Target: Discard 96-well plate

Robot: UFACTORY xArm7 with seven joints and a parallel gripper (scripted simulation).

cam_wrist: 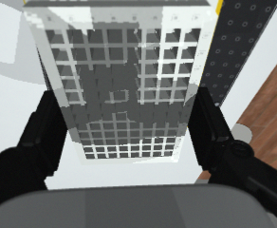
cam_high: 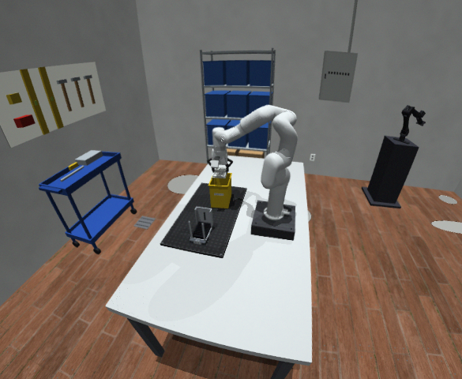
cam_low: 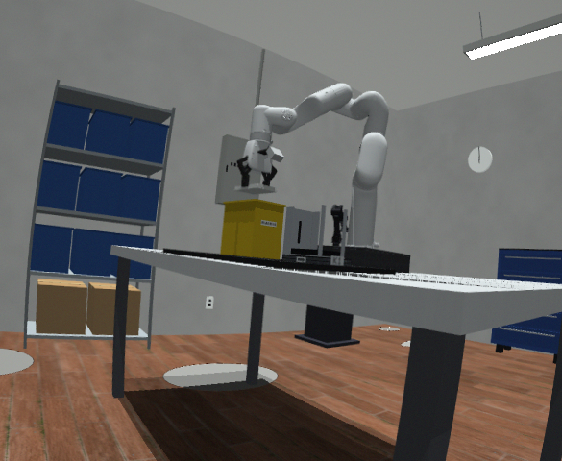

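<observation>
My gripper is now 1 cm above the white 96-well plate. Round my hand: yellow plastics bin W1: 15 cm below.
</observation>
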